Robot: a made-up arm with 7 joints. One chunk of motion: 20 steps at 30 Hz.
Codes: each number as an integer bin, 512 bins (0 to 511) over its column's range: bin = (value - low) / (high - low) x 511, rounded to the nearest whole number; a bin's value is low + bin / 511 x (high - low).
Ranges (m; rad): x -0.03..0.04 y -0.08..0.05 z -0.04..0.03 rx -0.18..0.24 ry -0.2..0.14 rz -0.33..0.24
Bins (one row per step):
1: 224 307 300 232 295 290
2: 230 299 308 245 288 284
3: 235 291 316 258 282 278
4: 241 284 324 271 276 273
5: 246 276 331 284 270 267
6: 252 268 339 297 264 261
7: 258 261 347 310 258 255
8: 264 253 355 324 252 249
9: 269 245 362 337 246 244
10: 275 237 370 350 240 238
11: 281 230 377 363 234 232
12: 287 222 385 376 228 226
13: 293 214 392 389 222 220
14: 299 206 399 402 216 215
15: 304 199 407 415 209 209
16: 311 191 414 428 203 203
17: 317 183 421 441 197 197
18: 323 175 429 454 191 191
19: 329 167 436 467 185 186
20: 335 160 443 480 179 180
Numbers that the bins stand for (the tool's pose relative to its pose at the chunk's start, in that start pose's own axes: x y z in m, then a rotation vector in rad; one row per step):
1: 0.0007 -0.0019 0.0011 0.0107 -0.0037 -0.0065
2: 0.0015 -0.0039 0.0022 0.0214 -0.0084 -0.0132
3: 0.0022 -0.0060 0.0033 0.0321 -0.0124 -0.0199
4: 0.0030 -0.0077 0.0044 0.0427 -0.0164 -0.0255
5: 0.0037 -0.0098 0.0053 0.0534 -0.0204 -0.0322
6: 0.0045 -0.0118 0.0064 0.0641 -0.0243 -0.0389
7: 0.0053 -0.0136 0.0075 0.0748 -0.0283 -0.0456
8: 0.0062 -0.0156 0.0086 0.0863 -0.0323 -0.0523
9: 0.0068 -0.0177 0.0096 0.0970 -0.0363 -0.0578
10: 0.0077 -0.0197 0.0107 0.1077 -0.0403 -0.0645
11: 0.0085 -0.0215 0.0116 0.1184 -0.0443 -0.0712
12: 0.0093 -0.0235 0.0127 0.1290 -0.0483 -0.0779
13: 0.0101 -0.0256 0.0137 0.1397 -0.0523 -0.0846
14: 0.0110 -0.0276 0.0147 0.1504 -0.0563 -0.0902
15: 0.0116 -0.0294 0.0158 0.1611 -0.0609 -0.0969
16: 0.0126 -0.0314 0.0167 0.1718 -0.0649 -0.1036
17: 0.0134 -0.0334 0.0177 0.1825 -0.0689 -0.1103
18: 0.0142 -0.0355 0.0188 0.1932 -0.0729 -0.1169
19: 0.0151 -0.0375 0.0197 0.2038 -0.0769 -0.1225
20: 0.0159 -0.0393 0.0207 0.2145 -0.0809 -0.1292

